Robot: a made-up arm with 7 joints. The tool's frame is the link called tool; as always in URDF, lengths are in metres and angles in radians. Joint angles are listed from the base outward.
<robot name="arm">
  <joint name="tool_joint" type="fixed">
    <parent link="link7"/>
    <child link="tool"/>
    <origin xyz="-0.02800 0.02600 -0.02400" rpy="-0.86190 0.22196 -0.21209"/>
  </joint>
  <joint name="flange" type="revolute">
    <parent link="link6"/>
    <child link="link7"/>
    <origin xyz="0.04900 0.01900 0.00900" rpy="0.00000 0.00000 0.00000"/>
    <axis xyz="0 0 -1"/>
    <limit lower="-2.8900" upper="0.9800"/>
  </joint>
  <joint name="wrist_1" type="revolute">
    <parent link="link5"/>
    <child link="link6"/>
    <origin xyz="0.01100 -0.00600 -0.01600" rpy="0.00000 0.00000 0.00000"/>
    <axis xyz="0 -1 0"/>
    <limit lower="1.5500" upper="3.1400"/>
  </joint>
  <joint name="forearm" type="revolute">
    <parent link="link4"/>
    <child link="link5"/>
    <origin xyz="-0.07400 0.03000 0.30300" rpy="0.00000 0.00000 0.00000"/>
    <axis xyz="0 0 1"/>
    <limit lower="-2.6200" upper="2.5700"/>
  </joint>
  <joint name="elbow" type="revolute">
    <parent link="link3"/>
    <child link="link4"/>
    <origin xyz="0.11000 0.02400 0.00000" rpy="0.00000 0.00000 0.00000"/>
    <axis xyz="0 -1 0"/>
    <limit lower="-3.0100" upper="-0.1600"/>
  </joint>
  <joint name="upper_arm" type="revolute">
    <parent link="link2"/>
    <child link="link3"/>
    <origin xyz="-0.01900 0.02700 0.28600" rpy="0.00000 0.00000 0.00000"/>
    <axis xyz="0 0 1"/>
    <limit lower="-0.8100" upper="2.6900"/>
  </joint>
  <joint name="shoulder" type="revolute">
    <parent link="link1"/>
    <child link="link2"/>
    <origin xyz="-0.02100 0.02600 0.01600" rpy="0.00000 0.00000 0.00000"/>
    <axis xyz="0 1 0"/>
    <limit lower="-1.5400" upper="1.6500"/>
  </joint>
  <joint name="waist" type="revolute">
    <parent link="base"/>
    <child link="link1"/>
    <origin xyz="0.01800 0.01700 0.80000" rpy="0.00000 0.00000 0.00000"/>
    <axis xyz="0 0 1"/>
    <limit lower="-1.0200" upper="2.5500"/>
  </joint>
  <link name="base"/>
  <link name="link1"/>
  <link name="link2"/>
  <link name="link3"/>
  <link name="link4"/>
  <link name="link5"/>
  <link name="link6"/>
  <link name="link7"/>
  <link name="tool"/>
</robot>
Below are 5 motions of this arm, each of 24 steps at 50 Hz.
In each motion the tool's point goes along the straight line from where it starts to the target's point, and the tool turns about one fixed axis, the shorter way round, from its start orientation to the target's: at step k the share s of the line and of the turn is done. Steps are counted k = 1, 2, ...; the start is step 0. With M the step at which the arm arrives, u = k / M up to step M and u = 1 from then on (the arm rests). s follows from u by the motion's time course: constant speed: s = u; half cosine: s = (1 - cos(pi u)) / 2; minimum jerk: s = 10 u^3 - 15 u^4 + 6 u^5.
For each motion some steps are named. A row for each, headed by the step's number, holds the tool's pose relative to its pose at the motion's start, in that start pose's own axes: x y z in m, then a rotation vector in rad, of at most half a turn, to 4 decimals.
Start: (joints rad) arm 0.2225 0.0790 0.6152 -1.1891 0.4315 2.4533 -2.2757
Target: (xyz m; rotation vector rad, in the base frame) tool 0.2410 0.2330 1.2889 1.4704 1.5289 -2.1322
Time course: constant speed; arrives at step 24
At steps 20, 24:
20: -0.0684 -0.0570 0.0742 0.4698 -0.1706 0.6369
24: -0.0821 -0.0684 0.0890 0.5638 -0.2047 0.7643

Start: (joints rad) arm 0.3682 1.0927 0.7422 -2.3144 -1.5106 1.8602 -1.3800
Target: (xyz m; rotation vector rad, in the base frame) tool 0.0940 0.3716 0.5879 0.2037 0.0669 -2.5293
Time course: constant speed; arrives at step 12
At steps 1, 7, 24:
1: 0.0037 0.0038 -0.0045 0.0158 -0.0097 -0.0017
7: 0.0260 0.0264 -0.0313 0.1104 -0.0676 -0.0118
24: 0.0445 0.0453 -0.0537 0.1892 -0.1160 -0.0202

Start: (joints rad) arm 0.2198 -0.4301 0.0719 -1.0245 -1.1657 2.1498 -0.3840
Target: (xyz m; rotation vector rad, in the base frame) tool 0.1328 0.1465 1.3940 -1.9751 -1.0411 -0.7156
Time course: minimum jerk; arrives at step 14
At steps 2, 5, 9, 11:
2: 0.0006 0.0015 -0.0003 -0.0021 0.0023 0.0030
5: 0.0062 0.0161 -0.0029 -0.0223 0.0243 0.0313
9: 0.0189 0.0494 -0.0089 -0.0683 0.0743 0.0958
11: 0.0233 0.0610 -0.0110 -0.0844 0.0917 0.1183

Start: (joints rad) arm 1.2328 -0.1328 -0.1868 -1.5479 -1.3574 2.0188 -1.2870
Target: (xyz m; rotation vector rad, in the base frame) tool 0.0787 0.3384 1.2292 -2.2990 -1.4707 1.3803
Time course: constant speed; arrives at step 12
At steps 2, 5, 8, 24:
2: 0.0013 -0.0050 0.0040 -0.0015 0.0159 -0.0198
5: 0.0032 -0.0124 0.0101 -0.0038 0.0398 -0.0495
8: 0.0051 -0.0199 0.0162 -0.0061 0.0637 -0.0792
24: 0.0077 -0.0298 0.0243 -0.0091 0.0955 -0.1187

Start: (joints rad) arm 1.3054 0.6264 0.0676 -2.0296 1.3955 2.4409 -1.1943
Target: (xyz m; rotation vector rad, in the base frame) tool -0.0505 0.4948 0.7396 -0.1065 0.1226 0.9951
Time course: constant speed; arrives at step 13
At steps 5, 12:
5: 0.0077 0.0193 -0.0049 0.0263 0.0378 -0.0903
12: 0.0185 0.0463 -0.0117 0.0631 0.0906 -0.2167

